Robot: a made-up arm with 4 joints.
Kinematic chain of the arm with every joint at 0, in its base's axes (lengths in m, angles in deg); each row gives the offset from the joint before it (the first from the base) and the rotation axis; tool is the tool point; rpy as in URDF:
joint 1: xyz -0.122 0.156 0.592 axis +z
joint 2: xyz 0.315 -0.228 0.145 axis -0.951 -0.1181 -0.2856
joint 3: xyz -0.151 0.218 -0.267 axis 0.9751 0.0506 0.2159
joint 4: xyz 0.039 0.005 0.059 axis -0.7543 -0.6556 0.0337
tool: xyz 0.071 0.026 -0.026 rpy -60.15 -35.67 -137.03
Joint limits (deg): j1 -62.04..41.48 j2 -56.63..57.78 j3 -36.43..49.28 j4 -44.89..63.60
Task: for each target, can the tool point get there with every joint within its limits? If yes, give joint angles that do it. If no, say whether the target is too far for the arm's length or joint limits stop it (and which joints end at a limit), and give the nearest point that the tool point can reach.
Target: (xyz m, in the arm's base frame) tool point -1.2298 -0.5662 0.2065
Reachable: no: too far | nearest point -0.2315 -0.2811 0.3661 | short by 1.050 m
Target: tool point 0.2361 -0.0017 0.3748
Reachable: yes | joints 8.56 44.97 -15.79 -24.07
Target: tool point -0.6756 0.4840 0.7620
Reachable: no: joint limits stop it (at a limit: joint 1, joint 3, joint 4) | nearest point -0.0778 0.3525 0.7636 | short by 0.612 m
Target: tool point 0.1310 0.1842 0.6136
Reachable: yes | joints -5.13 -18.79 19.44 41.79
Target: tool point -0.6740 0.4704 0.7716
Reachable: no: joint limits stop it (at a limit: joint 1, joint 3, joint 4) | nearest point -0.0781 0.3508 0.7687 | short by 0.608 m
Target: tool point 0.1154 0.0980 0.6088
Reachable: yes | joints -30.96 -20.64 27.18 -7.52
